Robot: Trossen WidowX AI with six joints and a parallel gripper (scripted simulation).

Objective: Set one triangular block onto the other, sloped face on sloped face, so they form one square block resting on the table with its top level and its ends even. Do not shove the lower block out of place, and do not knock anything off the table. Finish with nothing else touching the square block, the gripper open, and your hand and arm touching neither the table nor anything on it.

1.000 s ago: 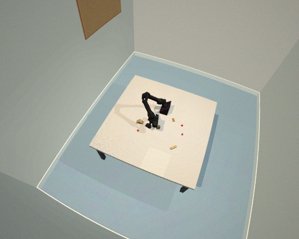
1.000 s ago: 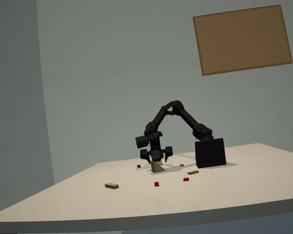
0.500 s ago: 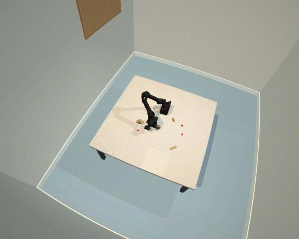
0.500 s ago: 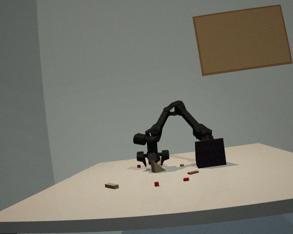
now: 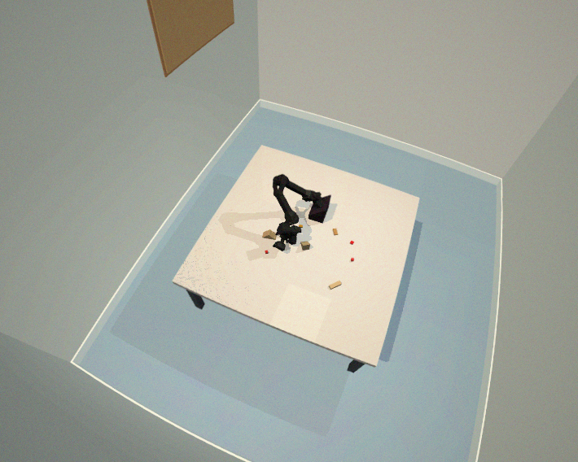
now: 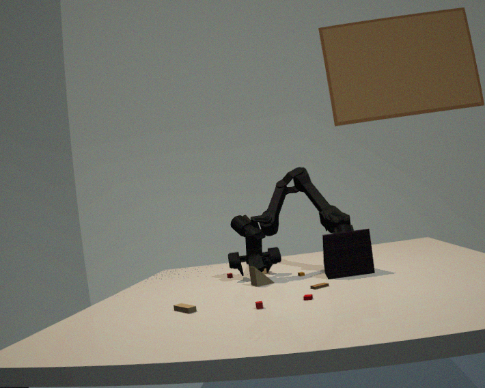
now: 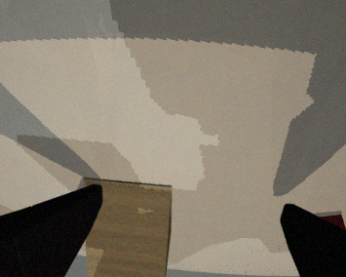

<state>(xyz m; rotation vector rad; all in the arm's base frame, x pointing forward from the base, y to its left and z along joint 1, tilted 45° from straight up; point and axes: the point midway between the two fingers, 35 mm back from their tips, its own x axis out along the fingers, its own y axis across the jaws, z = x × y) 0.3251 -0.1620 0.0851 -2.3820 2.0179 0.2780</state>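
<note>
Right now the tan triangular block is 2 cm behind my gripper tip, 5 cm to the right of it and 2 cm above it. Round my gripper tip: orange piece (17 cm behind, 12 cm to the left).
</note>
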